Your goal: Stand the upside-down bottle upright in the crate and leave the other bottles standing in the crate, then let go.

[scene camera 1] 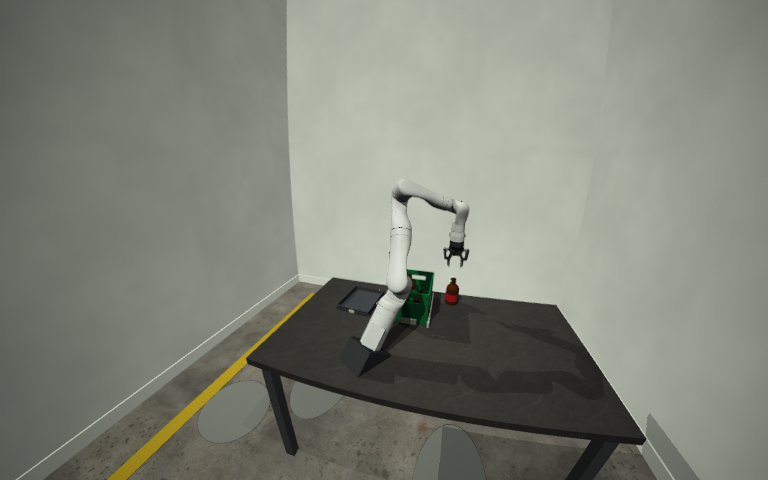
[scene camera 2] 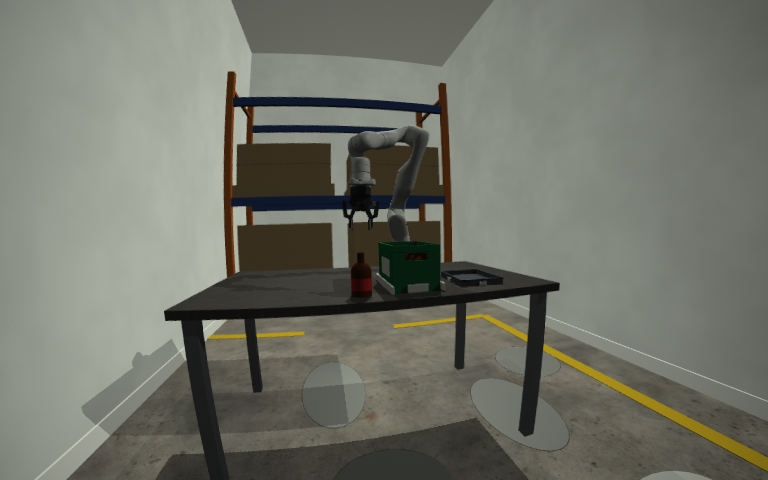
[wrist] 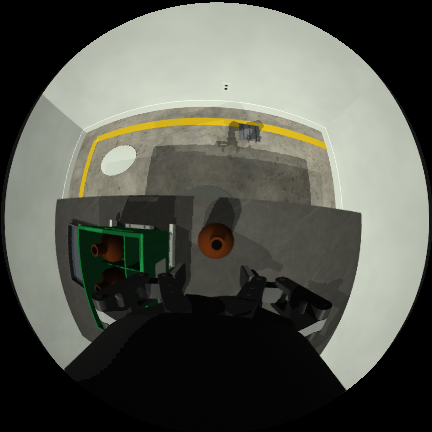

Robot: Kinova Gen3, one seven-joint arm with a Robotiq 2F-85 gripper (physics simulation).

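Frame: origin at the arm's base, x right, y ahead, z up, level; millimetres.
Where they show: gripper, fingertip midpoint: (scene camera 1: pixel 454 266) (scene camera 2: pixel 360 229) (wrist: pixel 212 273); arm's base, link origin: (scene camera 1: pixel 370 345).
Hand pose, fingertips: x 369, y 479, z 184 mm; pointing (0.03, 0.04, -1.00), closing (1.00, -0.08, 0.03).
Each offset is from my fingertips to the top centre of the thing. "spot": to the spot under its first point. Level surfaces: height alone.
A brown bottle with a red label {dy +21, dx +8, dz -81 mm} (scene camera 1: pixel 451 295) (scene camera 2: pixel 361 284) (wrist: pixel 205 240) stands upright, neck up, on the table beside the green crate {dy -84, dx -213, dz -61 mm} (scene camera 1: pixel 419 313) (scene camera 2: pixel 408 274) (wrist: pixel 143 255). My gripper (scene camera 1: pixel 455 264) (scene camera 2: pixel 360 227) (wrist: pixel 212 273) is open and empty, pointing down, well above this bottle's neck. In the wrist view two brown bottles show in the crate: one {dy +9, dx -244, dz -73 mm} (wrist: pixel 114 249) with its neck up, and another {dy -83, dx -260, dz -73 mm} (wrist: pixel 111 276) partly behind my left finger. The rest of the crate's inside is hidden by the finger and, in the first scene view, by the arm.
A dark shallow tray {spot: dy -59, dx -506, dz -231 mm} (scene camera 1: pixel 362 300) (scene camera 2: pixel 472 276) (wrist: pixel 75 255) lies on the table {dz -237 mm} (scene camera 1: pixel 509 362) (scene camera 2: pixel 266 283) (wrist: pixel 305 240) on the crate's other side. White strips lie along the crate's base. A storage rack (scene camera 2: pixel 229 169) with boxes stands behind the arm in the second scene view.
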